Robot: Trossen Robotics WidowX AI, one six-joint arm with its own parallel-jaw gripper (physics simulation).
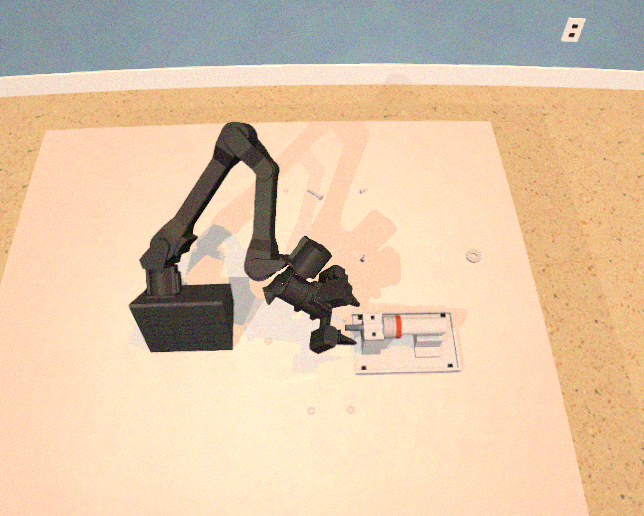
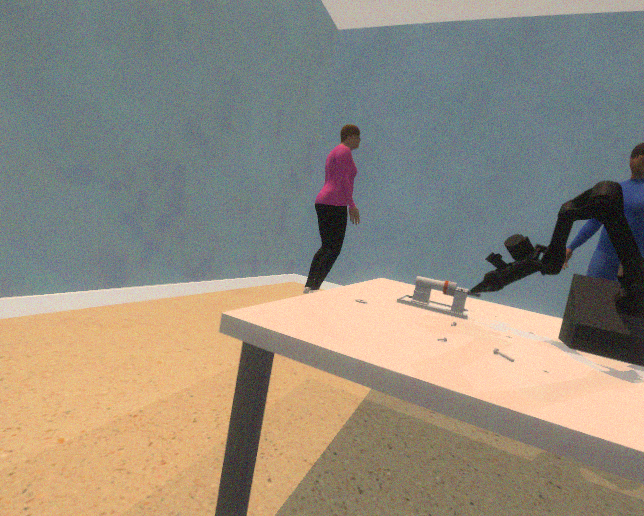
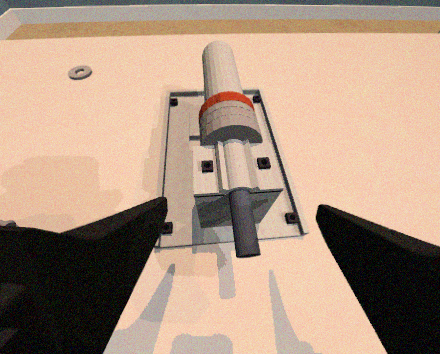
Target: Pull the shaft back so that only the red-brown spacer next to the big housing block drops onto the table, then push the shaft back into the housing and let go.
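Places are measured from the arm's base along level axes (x ahead, y left, z up), in millimetres.
Pixels of known places: gripper, fingertip midpoint: (image 1: 357,324) (image 2: 472,290) (image 3: 241,207); arm's base at its link origin: (image 1: 163,294) (image 2: 629,305).
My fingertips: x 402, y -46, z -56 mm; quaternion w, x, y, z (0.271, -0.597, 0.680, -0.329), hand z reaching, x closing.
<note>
Ahead of a thing's pixels: the offset from my fingertips to its middle. "pt": to the spot under its first point.
The dark grey shaft end @(pt dx -10, dy -3, dz -3 mm) (image 1: 352,326) (image 3: 245,225) sticks out of the grooved front block (image 1: 372,318) (image 2: 459,301) (image 3: 202,180) toward the arm. The red-brown spacer @(dx +86, dy -2, dz -11 mm) (image 1: 398,326) (image 2: 446,287) (image 3: 227,97) shows as a bright orange-red ring between the long pale housing cylinder (image 1: 421,324) (image 2: 429,282) (image 3: 220,65) and several grey rings @(dx +69, dy -2, dz -11 mm) (image 1: 389,326) @(dx +59, dy -2, dz -11 mm) (image 3: 230,117). The ring stack is raised above the base plate (image 1: 397,366) (image 3: 177,150). My gripper (image 1: 355,323) (image 3: 241,207) is open and empty, its fingertips on either side of the shaft and apart from it. The shaft inside the stack is hidden.
A flat grey washer @(dx +306, dy +229, dz -87 mm) (image 1: 473,255) (image 2: 361,301) (image 3: 80,72) lies beyond the fixture. A bolt @(dx -79, dy +426, dz -84 mm) (image 1: 315,194) (image 2: 503,354) and small screws @(dx +48, dy +436, dz -85 mm) (image 1: 362,190) @(dx +34, dy +225, dz -85 mm) (image 1: 362,258) lie to one side. Faint small rings @(dx -100, dy -156, dz -89 mm) (image 1: 311,411) @(dx -17, dy -155, dz -89 mm) (image 1: 351,409) lie on the other side. Two people stand beyond the table.
</note>
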